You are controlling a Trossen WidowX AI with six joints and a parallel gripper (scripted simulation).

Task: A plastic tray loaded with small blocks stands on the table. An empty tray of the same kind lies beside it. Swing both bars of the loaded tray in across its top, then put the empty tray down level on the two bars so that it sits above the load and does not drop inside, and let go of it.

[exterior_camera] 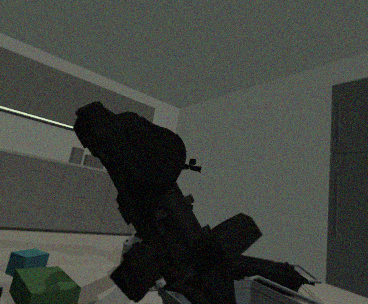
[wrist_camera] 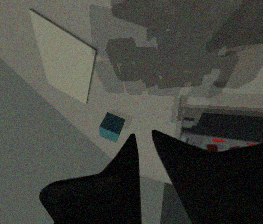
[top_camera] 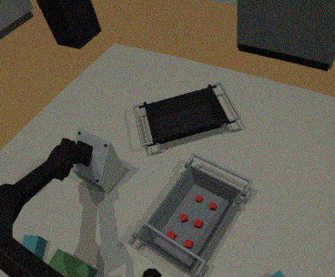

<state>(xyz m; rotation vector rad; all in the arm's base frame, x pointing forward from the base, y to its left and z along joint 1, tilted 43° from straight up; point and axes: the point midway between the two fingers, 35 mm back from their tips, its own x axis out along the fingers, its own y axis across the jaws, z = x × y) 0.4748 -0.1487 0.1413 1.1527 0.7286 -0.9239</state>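
Now: gripper tip 50 cm to the right of the dark tray, 31 cm past it and 5 cm above it. From my gripper tip the other things lie so: green block 34 cm behind, 10 cm to the right, 7 cm below.
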